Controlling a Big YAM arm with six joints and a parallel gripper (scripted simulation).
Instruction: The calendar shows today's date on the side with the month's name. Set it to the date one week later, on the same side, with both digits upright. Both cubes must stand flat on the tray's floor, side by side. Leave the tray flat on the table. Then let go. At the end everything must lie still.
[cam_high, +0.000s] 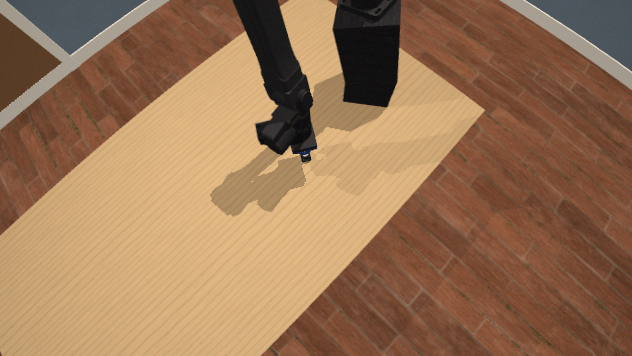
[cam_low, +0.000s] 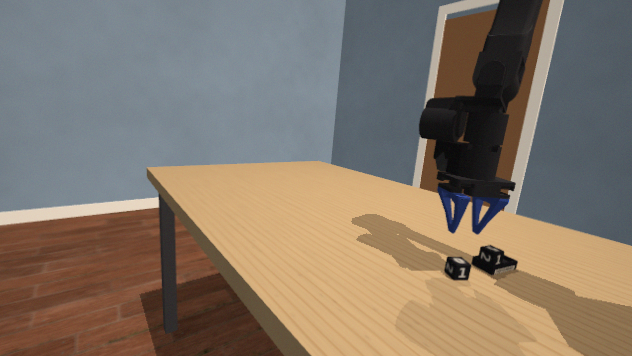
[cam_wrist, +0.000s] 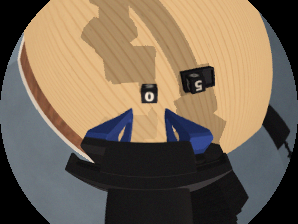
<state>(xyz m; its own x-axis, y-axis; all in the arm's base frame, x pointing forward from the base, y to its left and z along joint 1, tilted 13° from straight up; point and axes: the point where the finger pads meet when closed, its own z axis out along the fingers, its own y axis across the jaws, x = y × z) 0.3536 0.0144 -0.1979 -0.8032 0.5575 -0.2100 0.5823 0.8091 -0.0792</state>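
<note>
The black date cube is 8 cm below my hand. Round my hand: black tray: 3 cm behind, 10 cm to the right, 8 cm below; black cube: 3 cm behind, 9 cm to the right, 6 cm below.
</note>
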